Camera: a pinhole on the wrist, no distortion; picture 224 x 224 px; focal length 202.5 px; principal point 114.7 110.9 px. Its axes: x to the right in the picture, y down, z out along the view. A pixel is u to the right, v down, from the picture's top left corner.
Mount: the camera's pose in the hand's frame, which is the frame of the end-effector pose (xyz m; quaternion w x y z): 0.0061 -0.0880 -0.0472 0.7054 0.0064 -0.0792 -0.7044
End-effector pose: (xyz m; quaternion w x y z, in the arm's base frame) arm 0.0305 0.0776 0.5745 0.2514 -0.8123 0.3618 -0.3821
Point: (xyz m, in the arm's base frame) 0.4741 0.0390 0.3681
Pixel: 104.9 188.7
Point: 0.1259 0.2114 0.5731
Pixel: 177.9 39.8
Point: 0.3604 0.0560 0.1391
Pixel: 42.4 123.7
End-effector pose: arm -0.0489 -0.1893 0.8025 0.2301 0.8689 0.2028 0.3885
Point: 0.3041 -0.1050 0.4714
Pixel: 180.9 163.4
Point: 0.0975 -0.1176 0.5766
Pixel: 189.7 128.8
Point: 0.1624 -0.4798 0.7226
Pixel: outside the picture
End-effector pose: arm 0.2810 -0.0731 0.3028 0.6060 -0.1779 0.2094 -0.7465
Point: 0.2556 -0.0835 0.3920
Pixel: 96.0 154.4
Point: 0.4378 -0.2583 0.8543
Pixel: 150.2 188.0
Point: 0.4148 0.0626 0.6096
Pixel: 128.2 48.5
